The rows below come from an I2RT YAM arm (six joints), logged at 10 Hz.
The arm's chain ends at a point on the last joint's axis. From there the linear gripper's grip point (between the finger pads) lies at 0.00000 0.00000 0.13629 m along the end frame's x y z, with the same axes.
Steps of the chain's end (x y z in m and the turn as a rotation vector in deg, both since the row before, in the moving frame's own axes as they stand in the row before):
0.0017 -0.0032 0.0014 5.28 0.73 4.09
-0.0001 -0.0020 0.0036 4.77 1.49 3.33
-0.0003 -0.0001 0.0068 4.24 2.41 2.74
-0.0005 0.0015 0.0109 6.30 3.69 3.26
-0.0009 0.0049 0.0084 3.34 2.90 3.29
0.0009 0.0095 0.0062 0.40 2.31 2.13
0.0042 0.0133 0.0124 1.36 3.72 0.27
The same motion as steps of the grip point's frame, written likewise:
0.0039 -0.0157 0.0008 5.28 0.73 4.09
0.0038 -0.0132 0.0031 4.77 1.49 3.33
0.0057 -0.0100 0.0063 4.24 2.41 2.74
0.0087 -0.0132 0.0098 6.30 3.69 3.26
0.0062 -0.0028 0.0080 3.34 2.90 3.29
0.0064 0.0087 0.0061 0.40 2.31 2.13
0.0130 0.0101 0.0121 1.36 3.72 0.27

